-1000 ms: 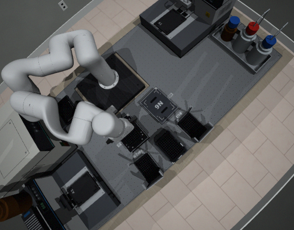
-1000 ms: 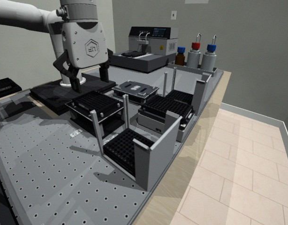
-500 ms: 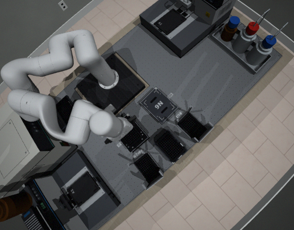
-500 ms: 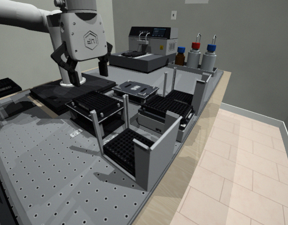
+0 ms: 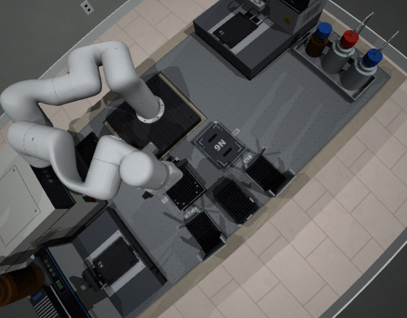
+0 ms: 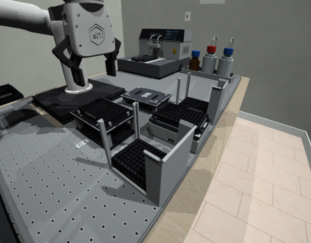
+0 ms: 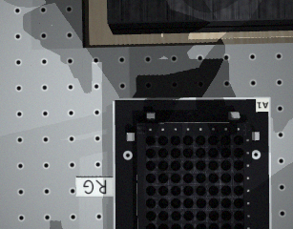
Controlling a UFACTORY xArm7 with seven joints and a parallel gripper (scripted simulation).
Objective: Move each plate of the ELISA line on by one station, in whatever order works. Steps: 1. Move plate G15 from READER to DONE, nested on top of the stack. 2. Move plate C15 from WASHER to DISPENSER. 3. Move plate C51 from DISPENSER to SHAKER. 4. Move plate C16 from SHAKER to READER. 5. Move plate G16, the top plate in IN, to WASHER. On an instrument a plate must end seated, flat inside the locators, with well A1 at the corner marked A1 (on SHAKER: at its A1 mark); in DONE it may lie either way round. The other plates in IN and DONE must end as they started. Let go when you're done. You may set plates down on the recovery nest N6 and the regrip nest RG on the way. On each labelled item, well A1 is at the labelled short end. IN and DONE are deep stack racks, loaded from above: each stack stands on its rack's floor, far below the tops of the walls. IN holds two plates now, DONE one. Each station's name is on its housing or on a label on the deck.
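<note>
The RG nest is 11 cm below my hand. The rest, counted from my hand: RG deck label: 16 cm below, 8 cm to the right; then N6 nest: 21 cm to the left, 13 cm below, 1 cm behind.
</note>
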